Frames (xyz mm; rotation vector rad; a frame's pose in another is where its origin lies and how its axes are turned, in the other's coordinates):
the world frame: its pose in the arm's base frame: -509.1 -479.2 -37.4 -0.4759 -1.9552 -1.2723
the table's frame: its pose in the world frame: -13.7 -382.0 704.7 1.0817 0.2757 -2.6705
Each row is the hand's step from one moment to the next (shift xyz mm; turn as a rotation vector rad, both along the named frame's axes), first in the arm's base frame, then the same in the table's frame.
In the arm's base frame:
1: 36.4 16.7 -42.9 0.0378 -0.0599 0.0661
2: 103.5 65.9 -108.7 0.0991 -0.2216 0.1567
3: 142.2 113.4 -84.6 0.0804 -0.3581 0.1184
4: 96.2 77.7 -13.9 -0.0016 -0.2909 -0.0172
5: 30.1 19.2 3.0 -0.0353 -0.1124 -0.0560
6: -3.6 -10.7 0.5 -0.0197 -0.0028 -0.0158
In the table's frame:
1: 31.5 -22.2 44.3 0.0316 -0.0217 -0.0890
2: 71.8 -77.2 125.5 0.1316 -0.0178 -0.2566
3: 54.7 -140.4 132.5 0.2244 0.0806 -0.3031
4: 16.7 -110.5 54.7 0.1922 0.1573 -0.1524
5: 5.1 -34.5 8.2 0.0751 0.1051 -0.0180
6: 4.4 8.2 -6.5 -0.0033 0.0224 0.0116

